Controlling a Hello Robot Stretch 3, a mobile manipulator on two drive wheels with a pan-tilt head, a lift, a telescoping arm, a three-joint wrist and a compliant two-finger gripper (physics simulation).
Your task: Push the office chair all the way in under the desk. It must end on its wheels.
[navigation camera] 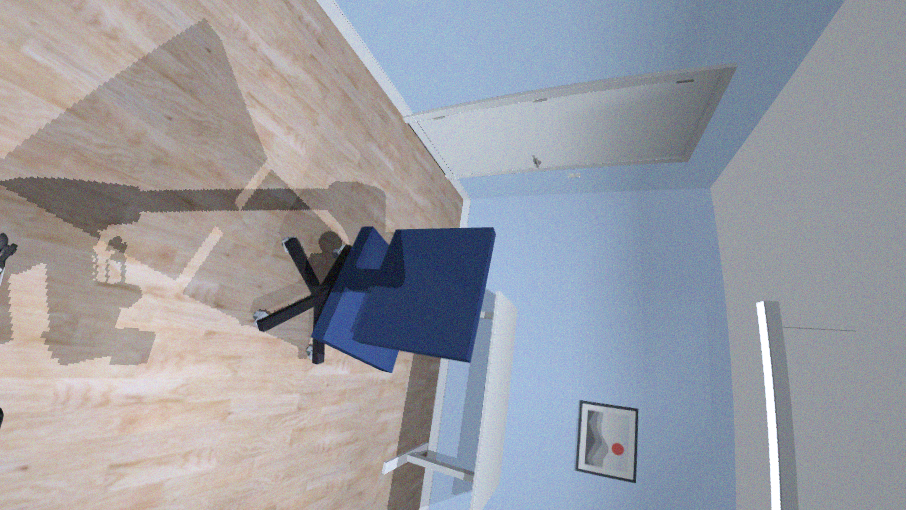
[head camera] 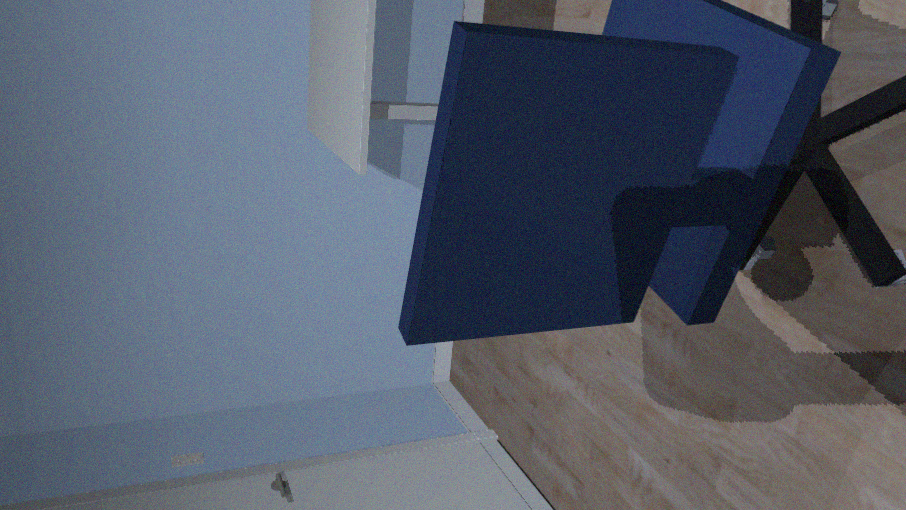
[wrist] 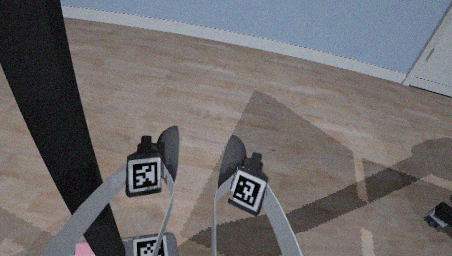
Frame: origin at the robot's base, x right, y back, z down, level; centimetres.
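Where they show: gripper, fingertip midpoint: (wrist: 202, 149).
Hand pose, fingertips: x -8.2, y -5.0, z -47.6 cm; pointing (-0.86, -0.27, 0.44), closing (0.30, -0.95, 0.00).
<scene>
After its pixels a point has its place.
The office chair (head camera: 557, 171) {x 10.0, y -82.7, z -81.6 cm} (navigation camera: 437, 285) {x 6.4, y -85.2, z -83.6 cm} has a dark blue back and seat and a black star base with casters. It stands upright on the floor; both camera pictures are turned sideways. Its back faces the camera and overlaps one end of the white desk (head camera: 339, 82) {x 57.4, y -226.9, z -72.0 cm} (navigation camera: 497, 380) {x 93.0, y -209.0, z -72.1 cm} against the blue wall. The seat stands out from the desk on the room side; any overlap under the top is hidden by the back. My gripper (wrist: 202, 149) {x -8.2, y -5.0, z -47.6 cm} is open above the floor, with nothing between its fingertips. One black caster end (wrist: 440, 216) {x -6.1, y -87.5, z -8.2 cm} shows at the right in the wrist view.
A closed door (head camera: 380, 481) {x -83.3, y -257.0, z -56.1 cm} (navigation camera: 570, 126) {x -94.3, y -225.9, z -120.6 cm} (wrist: 435, 62) {x -100.9, y -206.8, z -23.9 cm} is in the wall near the corner. The desk's white leg frame (navigation camera: 437, 462) {x 165.7, y -196.5, z -28.3 cm} reaches the floor. A framed picture (navigation camera: 607, 441) {x 147.7, y -246.0, z -154.4 cm} hangs above the desk. Shadows cross the wooden floor (head camera: 557, 405) {x -55.7, y -220.9, z -0.1 cm} (navigation camera: 253, 411) {x 65.7, y -73.8, z 0.0 cm} (wrist: 200, 65) {x -117.1, y -30.4, z -0.1 cm}.
</scene>
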